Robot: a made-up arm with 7 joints. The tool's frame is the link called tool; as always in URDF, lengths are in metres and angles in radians.
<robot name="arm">
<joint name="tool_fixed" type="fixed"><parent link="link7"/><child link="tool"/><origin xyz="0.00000 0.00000 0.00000"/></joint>
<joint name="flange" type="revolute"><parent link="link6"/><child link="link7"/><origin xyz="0.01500 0.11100 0.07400" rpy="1.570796 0.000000 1.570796"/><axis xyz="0 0 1"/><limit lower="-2.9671" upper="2.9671" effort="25" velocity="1.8"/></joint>
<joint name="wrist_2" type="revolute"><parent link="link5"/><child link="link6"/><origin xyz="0.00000 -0.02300 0.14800" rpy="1.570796 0.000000 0.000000"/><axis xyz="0 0 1"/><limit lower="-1.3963" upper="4.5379" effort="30" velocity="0.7"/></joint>
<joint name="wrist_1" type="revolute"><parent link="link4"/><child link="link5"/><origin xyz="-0.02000 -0.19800 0.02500" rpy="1.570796 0.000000 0.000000"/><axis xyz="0 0 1"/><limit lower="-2.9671" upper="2.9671" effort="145" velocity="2.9"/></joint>
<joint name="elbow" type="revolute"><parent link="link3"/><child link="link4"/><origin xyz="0.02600 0.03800 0.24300" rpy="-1.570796 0.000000 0.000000"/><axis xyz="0 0 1"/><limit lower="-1.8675" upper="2.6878" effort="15" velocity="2.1"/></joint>
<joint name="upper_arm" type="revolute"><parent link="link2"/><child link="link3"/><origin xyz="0.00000 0.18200 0.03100" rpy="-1.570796 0.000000 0.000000"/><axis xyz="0 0 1"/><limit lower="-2.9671" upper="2.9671" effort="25" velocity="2"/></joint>
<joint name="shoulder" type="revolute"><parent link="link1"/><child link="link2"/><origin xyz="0.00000 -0.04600 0.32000" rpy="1.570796 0.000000 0.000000"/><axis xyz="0 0 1"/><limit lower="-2.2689" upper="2.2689" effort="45" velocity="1.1"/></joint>
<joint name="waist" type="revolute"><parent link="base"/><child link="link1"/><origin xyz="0.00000 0.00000 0.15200"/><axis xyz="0 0 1"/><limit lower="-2.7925" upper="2.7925" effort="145" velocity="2.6"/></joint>
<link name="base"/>
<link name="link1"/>
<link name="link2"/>
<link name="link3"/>
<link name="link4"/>
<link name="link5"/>
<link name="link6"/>
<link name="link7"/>
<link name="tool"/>
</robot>
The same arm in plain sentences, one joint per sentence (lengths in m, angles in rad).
The arm has seven revolute joints in a row. What follows holds with every joint at zero, and every direction is one of the base frame's. The first joint lies 0.152 m along +z from the base frame's origin and turns about +z, from -2.7925 to 2.7925 rad. The second joint lies 0.046 m along -y and 0.32 m along +z from the first joint and turns about -y, from -2.2689 to 2.2689 rad. The third joint lies 0.031 m along -y and 0.182 m along +z from the second joint and turns about +z, from -2.9671 to 2.9671 rad. The fourth joint lies 0.026 m along +x and 0.038 m along +y and 0.243 m along +z from the third joint and turns about +y, from -1.8675 to 2.6878 rad. The fifth joint lies 0.02 m along -x and 0.025 m along +y and 0.198 m along +z from the fourth joint and turns about +z, from -2.9671 to 2.9671 rad. The sixth joint lies 0.023 m along -y and 0.148 m along +z from the fifth joint and turns about -y, from -1.3963 to 4.5379 rad. The seventh joint lies 0.015 m along +x and 0.074 m along -y and 0.111 m along +z from the sixth joint and turns about +x, from -2.9671 to 2.9671 rad. The tool frame, which is the frame that the pose is given for, lies at the same point as the seventh joint; its axes are the base frame's turned by roll 3.1416, pitch -1.5708 and yaw 0 rad (as in URDF: about the fixed x, then y, then z).
